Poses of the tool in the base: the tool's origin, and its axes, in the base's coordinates. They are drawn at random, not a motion.
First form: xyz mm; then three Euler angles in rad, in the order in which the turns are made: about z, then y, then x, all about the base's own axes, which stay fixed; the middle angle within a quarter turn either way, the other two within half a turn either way.
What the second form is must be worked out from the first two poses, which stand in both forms.
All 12 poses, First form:
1: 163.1, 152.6, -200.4, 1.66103, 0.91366, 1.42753
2: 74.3, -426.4, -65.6, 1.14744, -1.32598, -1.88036
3: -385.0, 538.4, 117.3, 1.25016, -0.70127, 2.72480
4: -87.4, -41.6, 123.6, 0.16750, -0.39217, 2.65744
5: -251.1, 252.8, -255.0, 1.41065, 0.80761, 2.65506
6: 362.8, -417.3, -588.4, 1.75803, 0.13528, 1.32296
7: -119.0, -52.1, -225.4, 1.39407, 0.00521, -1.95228
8: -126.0, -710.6, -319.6, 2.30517, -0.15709, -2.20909
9: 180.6, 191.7, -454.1, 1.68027, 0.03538, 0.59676
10: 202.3, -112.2, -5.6, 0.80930, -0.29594, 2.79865
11: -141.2, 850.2, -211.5, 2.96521, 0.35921, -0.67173
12: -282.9, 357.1, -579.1, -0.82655, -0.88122, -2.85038
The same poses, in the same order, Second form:
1: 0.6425, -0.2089, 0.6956, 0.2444, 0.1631, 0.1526, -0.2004
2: -0.7316, 0.0407, 0.6697, 0.1205, 0.0743, -0.4264, -0.0656
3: 0.7035, -0.5953, -0.1588, 0.3542, -0.3850, 0.5384, 0.1173
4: 0.9450, -0.1262, -0.1688, 0.2501, -0.0874, -0.0416, 0.1236
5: -0.7409, 0.5065, -0.4340, 0.0786, -0.2511, 0.2528, -0.2550
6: 0.4320, -0.4380, 0.6328, 0.4702, 0.3628, -0.4173, -0.5884
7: -0.6342, 0.5329, 0.3580, 0.4309, -0.1190, -0.0521, -0.2254
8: -0.3939, 0.7994, 0.4380, 0.1180, -0.1260, -0.7106, -0.3196
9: 0.2087, -0.2076, 0.7152, 0.6339, 0.1806, 0.1917, -0.4541
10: 0.8860, -0.4068, -0.0671, 0.2123, 0.2023, -0.1122, -0.0056
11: 0.1394, 0.3379, 0.9201, 0.1405, -0.1412, 0.8502, -0.2115
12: -0.7947, -0.4161, 0.3337, 0.2897, -0.2829, 0.3571, -0.5791
